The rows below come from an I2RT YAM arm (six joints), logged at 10 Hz.
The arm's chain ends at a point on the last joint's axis. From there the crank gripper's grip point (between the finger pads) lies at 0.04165 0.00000 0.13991 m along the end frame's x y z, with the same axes.
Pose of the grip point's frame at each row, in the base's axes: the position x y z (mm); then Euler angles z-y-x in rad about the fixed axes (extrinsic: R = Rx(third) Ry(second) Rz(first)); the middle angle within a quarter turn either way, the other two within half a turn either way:
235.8 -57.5 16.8 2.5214 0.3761 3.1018
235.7 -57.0 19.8 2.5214 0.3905 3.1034
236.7 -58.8 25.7 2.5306 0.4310 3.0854
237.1 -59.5 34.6 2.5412 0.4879 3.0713
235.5 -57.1 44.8 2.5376 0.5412 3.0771
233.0 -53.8 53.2 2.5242 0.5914 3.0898
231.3 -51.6 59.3 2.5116 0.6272 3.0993
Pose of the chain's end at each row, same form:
215.9 -27.6 158.3 2.5214 0.3761 3.1018
213.8 -27.4 161.1 2.5214 0.3905 3.1034
209.2 -27.0 165.5 2.5306 0.4310 3.0854
201.9 -26.2 172.3 2.5412 0.4879 3.0713
192.8 -24.6 180.6 2.5376 0.5412 3.0771
183.2 -22.7 186.9 2.5242 0.5914 3.0898
176.4 -21.5 191.2 2.5116 0.6272 3.0993

